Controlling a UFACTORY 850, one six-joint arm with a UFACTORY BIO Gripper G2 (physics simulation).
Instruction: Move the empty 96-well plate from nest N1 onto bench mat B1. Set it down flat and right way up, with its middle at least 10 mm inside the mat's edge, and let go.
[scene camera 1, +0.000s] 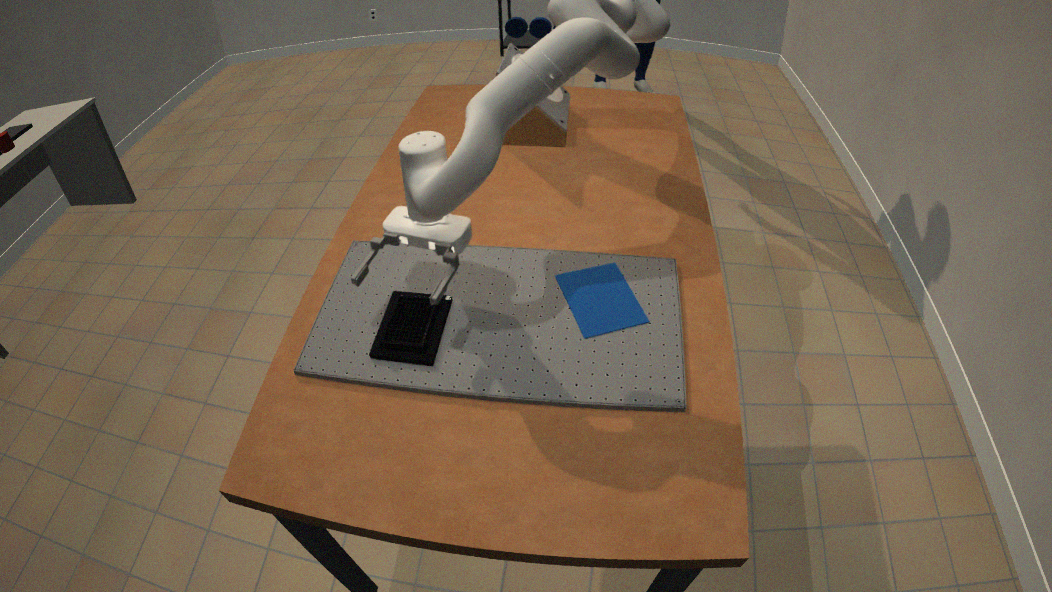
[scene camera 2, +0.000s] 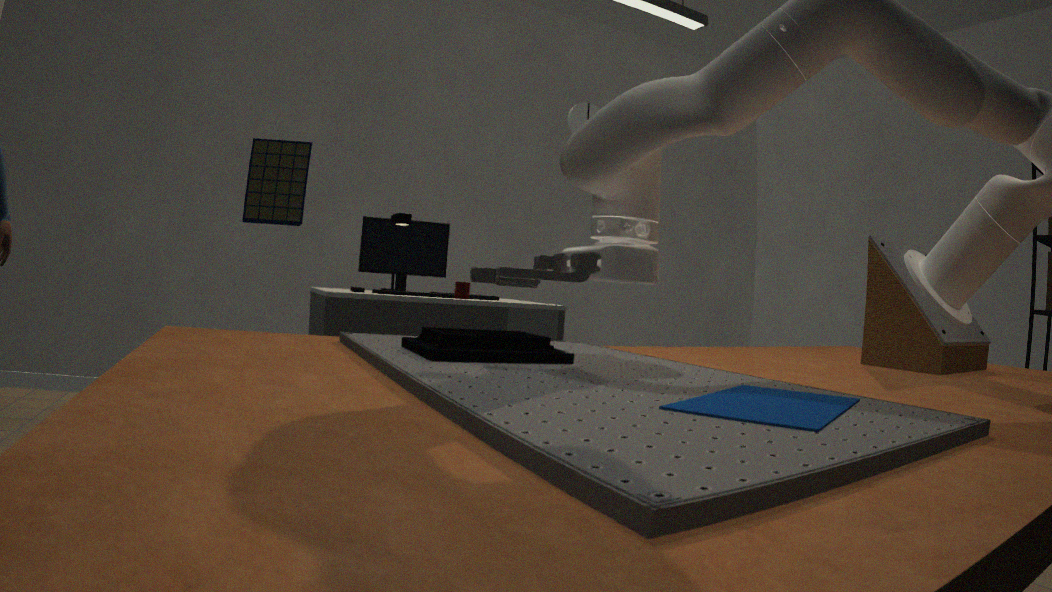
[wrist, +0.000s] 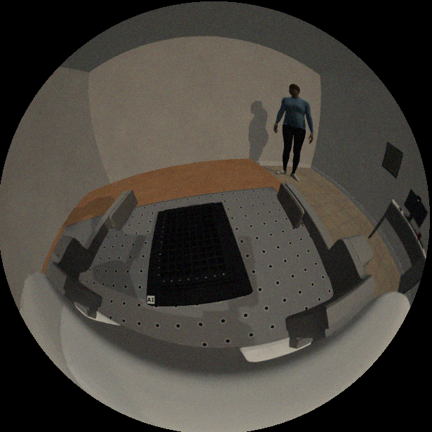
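Note:
The black 96-well plate (scene camera 1: 406, 323) (scene camera 2: 481, 337) (wrist: 192, 245) sits in the black nest N1 (scene camera 1: 400, 358) (scene camera 2: 514, 356) (wrist: 200, 295); plate and nest are hard to tell apart. A small A1 label (wrist: 150, 299) marks a nest corner in the wrist view. The blue bench mat B1 (scene camera 1: 603, 300) (scene camera 2: 765, 406) lies flat and bare, apart from the nest; it does not show in the wrist view. My gripper (scene camera 1: 396, 289) (scene camera 2: 503, 276) (wrist: 207, 207) is wide open and empty. It is above the nest's level, with its fingers to either side of the plate in the wrist view.
Nest and mat are on a grey perforated board (scene camera 1: 507, 379) (scene camera 2: 588, 441) (wrist: 280, 250) on the wooden table (scene camera 1: 441, 456) (scene camera 2: 183, 441) (wrist: 200, 180). The arm's wedge base (scene camera 1: 540, 128) (scene camera 2: 904, 331) is at the table's far end. A person (wrist: 295, 115) stands beyond the table.

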